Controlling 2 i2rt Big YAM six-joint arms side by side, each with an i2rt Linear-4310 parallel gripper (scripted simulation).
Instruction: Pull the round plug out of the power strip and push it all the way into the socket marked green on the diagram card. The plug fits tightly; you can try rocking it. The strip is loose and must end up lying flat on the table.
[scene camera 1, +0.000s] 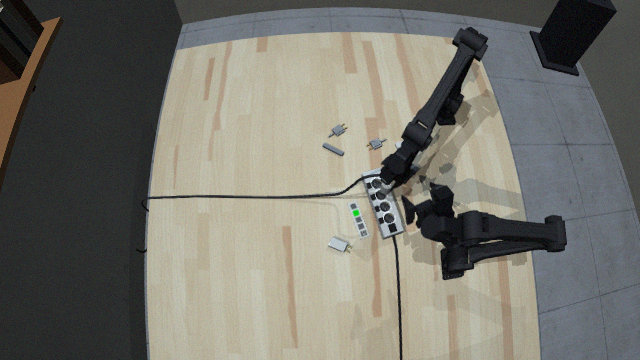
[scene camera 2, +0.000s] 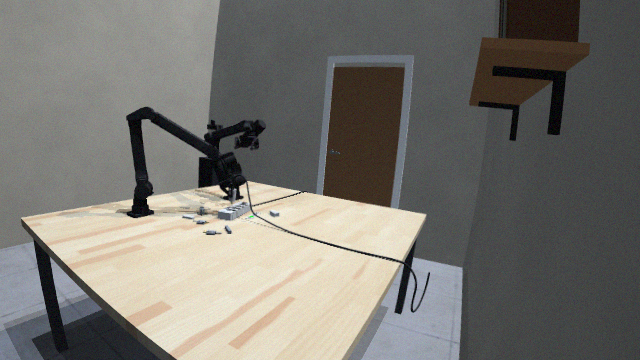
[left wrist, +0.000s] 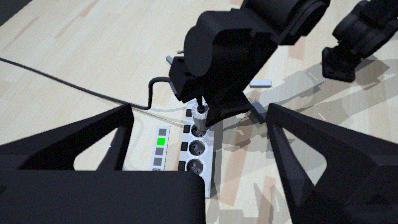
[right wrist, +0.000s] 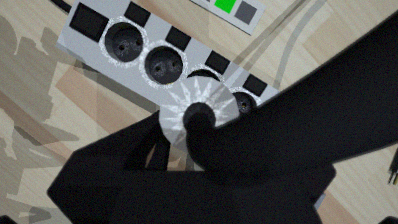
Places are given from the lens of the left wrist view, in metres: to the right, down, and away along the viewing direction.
my left gripper (left wrist: 199, 110): 0.00, 0.00, 0.13
my right gripper (left wrist: 203, 118): 0.01, 0.01, 0.41
